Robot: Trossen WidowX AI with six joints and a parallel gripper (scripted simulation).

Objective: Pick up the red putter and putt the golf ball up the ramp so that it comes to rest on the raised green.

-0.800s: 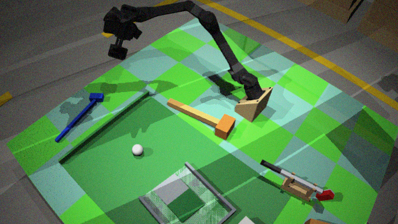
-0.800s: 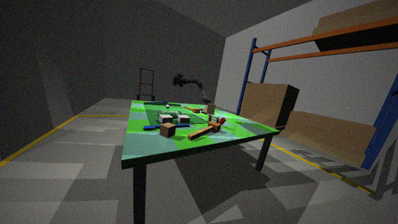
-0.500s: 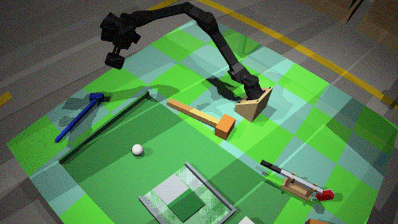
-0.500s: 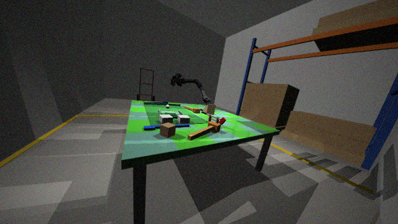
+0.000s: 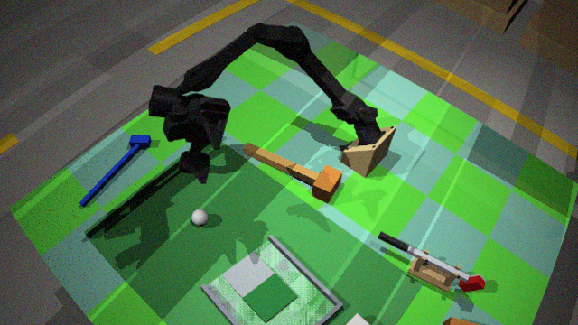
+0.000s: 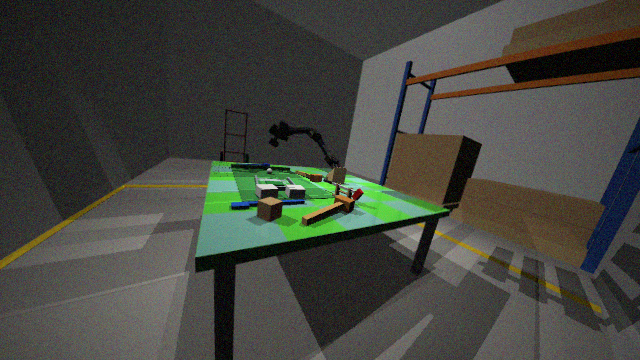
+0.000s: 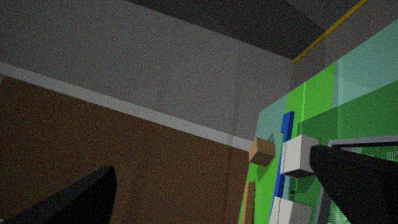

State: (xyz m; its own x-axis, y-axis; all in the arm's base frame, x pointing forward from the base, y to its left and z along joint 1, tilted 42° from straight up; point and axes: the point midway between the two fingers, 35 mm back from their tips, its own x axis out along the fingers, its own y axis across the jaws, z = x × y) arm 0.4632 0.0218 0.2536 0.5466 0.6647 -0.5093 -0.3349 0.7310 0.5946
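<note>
My gripper tip is now 470 mm to the right of the small wooden stand, 280 mm above it and 270 mm past it. The rest, counted from my gripper tip: blue putter 400 mm to the right, 290 mm below, 40 mm ahead; then white golf ball 280 mm below, 80 mm to the right, 10 mm behind.
</note>
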